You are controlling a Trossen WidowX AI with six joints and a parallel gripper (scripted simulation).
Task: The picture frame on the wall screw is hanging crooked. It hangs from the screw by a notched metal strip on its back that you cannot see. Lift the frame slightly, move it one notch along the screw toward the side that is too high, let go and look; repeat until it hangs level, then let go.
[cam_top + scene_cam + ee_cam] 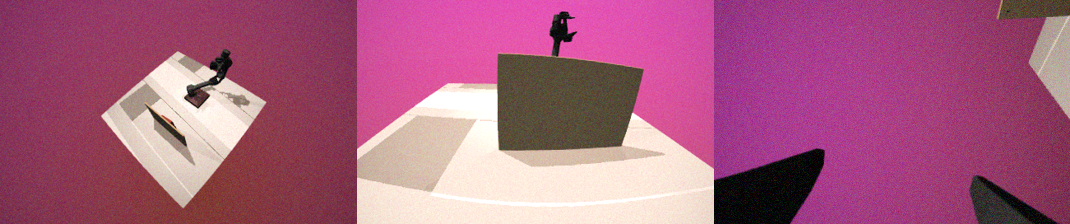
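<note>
The picture frame is 500 mm ahead of my gripper tip, 70 mm to the right of it and 320 mm below it. Round my gripper tip: wall panel 510 mm ahead, 80 mm to the right, 320 mm below.
</note>
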